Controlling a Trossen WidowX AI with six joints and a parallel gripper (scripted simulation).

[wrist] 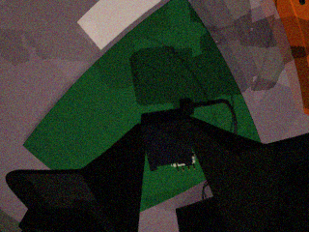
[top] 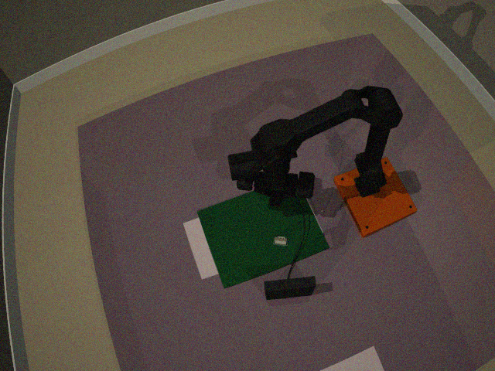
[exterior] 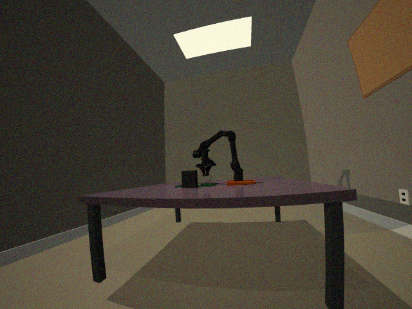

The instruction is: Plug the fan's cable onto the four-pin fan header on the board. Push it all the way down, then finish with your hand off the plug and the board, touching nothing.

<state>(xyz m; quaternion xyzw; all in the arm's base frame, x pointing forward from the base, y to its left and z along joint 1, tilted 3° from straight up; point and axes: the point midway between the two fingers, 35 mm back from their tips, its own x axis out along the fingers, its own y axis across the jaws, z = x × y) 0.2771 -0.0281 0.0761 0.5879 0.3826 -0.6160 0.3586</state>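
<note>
My gripper tip is 9 cm above the green board, 6 cm short of it and 5 cm to the right of it. Also, from my gripper tip: black fan 24 cm to the left, 4 cm ahead, 2 cm below; white four-pin fan header 10 cm to the left, 7 cm below, 2 cm ahead; dark plug 1 cm to the left, 1 cm above.
</note>
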